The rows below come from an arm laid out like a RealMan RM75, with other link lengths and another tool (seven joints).
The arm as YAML. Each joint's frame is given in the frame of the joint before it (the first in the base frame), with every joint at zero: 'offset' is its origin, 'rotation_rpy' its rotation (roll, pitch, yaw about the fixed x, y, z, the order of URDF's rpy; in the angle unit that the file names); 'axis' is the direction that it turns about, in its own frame. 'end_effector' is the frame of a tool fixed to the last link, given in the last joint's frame.
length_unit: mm
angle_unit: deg
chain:
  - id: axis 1
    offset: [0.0, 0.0, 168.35]
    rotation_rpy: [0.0, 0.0, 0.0]
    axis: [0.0, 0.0, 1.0]
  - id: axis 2
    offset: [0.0, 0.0, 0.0]
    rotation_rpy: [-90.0, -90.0, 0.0]
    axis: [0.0, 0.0, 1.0]
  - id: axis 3
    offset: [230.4, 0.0, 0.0]
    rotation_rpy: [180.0, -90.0, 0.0]
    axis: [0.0, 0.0, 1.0]
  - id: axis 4
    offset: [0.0, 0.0, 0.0]
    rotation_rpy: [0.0, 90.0, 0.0]
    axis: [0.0, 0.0, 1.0]
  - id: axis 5
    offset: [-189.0, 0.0, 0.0]
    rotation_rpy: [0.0, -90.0, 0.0]
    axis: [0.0, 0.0, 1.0]
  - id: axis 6
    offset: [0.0, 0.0, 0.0]
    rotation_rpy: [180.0, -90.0, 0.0]
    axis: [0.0, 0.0, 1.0]
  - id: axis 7
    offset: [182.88, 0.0, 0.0]
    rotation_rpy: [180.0, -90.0, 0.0]
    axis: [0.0, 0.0, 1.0]
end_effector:
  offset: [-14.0, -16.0, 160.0]
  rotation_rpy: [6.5, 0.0, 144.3]
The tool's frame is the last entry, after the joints.
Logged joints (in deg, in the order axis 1, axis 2, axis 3, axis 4, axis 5, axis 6, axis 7), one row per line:
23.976 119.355 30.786 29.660 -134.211 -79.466 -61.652
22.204 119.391 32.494 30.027 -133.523 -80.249 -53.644
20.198 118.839 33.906 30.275 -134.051 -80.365 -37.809
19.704 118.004 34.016 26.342 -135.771 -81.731 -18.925
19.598 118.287 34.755 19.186 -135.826 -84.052 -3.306
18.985 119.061 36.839 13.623 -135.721 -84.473 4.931
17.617 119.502 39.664 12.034 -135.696 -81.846 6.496
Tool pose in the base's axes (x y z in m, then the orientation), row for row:
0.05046 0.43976 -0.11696 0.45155 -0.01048 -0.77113 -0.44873
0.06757 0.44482 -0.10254 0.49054 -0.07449 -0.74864 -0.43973
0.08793 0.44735 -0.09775 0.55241 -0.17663 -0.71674 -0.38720
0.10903 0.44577 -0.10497 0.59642 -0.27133 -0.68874 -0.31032
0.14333 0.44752 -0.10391 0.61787 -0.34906 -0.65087 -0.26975
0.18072 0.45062 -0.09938 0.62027 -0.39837 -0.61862 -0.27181
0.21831 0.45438 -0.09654 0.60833 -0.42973 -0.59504 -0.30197
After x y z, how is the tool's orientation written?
As a quaternion, w x y z.
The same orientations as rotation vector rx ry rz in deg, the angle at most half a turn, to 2 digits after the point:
-1.48 -109.17 -63.53
-10.36 -104.16 -61.18
-23.93 -97.11 -52.46
-36.09 -91.62 -41.28
-46.03 -85.82 -35.57
-52.48 -81.49 -35.81
-56.88 -78.77 -39.97

